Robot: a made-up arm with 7 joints. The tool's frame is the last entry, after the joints.
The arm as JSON. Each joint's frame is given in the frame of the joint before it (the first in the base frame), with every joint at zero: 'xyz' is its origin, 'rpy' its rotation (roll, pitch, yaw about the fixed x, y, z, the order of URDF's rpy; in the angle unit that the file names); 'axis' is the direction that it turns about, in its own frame. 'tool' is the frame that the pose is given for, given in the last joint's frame.
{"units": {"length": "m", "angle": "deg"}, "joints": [
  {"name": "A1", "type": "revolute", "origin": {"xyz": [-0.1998, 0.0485, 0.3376], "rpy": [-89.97, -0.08, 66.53]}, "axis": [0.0, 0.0, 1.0]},
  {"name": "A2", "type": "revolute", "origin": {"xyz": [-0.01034, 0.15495, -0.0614], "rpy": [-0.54, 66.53, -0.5]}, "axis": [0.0, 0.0, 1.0]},
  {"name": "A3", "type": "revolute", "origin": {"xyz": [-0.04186, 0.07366, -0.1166], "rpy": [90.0, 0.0, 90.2]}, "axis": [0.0, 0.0, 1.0]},
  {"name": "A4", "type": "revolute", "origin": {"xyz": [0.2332, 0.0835, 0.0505], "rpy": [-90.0, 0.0, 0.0]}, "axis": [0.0, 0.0, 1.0]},
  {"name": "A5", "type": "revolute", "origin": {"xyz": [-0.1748, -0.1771, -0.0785], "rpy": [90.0, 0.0, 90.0]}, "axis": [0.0, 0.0, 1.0]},
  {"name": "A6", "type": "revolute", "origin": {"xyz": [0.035, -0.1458, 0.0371], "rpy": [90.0, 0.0, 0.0]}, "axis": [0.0, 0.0, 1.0]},
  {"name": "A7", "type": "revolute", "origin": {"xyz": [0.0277, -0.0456, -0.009], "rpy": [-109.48, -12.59, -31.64]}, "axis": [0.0, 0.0, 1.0]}
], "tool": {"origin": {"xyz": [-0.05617, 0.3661, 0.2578], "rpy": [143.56, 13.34, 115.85]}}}
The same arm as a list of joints. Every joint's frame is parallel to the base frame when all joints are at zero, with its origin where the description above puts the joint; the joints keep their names.
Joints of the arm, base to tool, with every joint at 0 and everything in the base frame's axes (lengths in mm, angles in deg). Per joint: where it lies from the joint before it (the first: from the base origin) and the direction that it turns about. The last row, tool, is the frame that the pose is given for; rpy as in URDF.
A1: axis -0.917262 0.398284 0.0005 xyz -199.8 48.5 337.6
A2: axis 0 1 0.0001 xyz 52.2 -33.7 -155
A3: axis 1 0 0.0001 xyz -41.6 -116.6 -73.8
A4: axis 0 1 0.0001 xyz 50.5 83.5 -233.2
A5: axis 0.0001 0.0001 -1 xyz 177.1 -78.5 174.8
A6: axis 0 -1 -0.0001 xyz -35 -145.8 -37.1
A7: axis -0.556402 0.325501 -0.764503 xyz -27.7 9 45.6
tool: xyz -96.8 433 -82.4 rpy 5.05 -17.59 59.7

